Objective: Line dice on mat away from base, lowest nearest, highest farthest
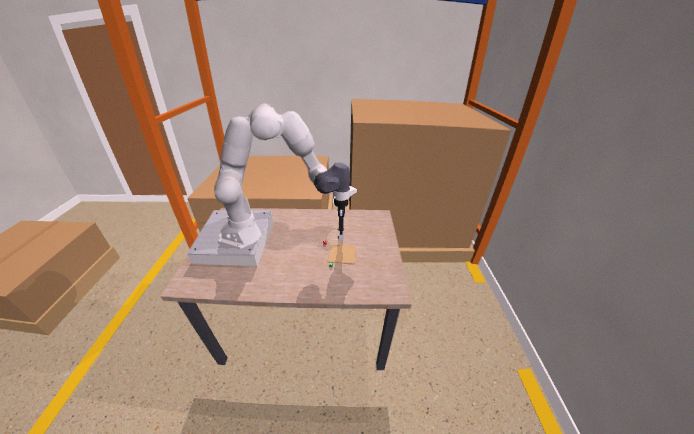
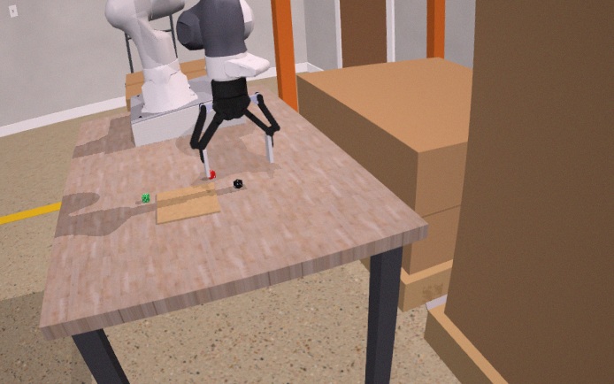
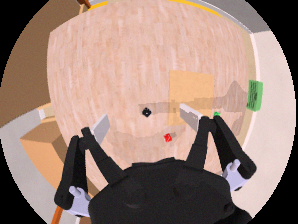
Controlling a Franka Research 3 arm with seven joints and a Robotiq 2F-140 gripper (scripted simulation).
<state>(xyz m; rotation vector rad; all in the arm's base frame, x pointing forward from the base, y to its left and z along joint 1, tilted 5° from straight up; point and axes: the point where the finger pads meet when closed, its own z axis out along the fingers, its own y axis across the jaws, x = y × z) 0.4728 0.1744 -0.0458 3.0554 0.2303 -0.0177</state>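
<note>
The black die lies 5 cm below my hand, 1 cm to the right of it and 1 cm behind it. Round my hand: green die 23 cm to the right, 5 cm below, 2 cm behind; tan mat 13 cm to the right, 6 cm below, 3 cm ahead; red die 8 cm behind, 7 cm to the right, 5 cm below.
</note>
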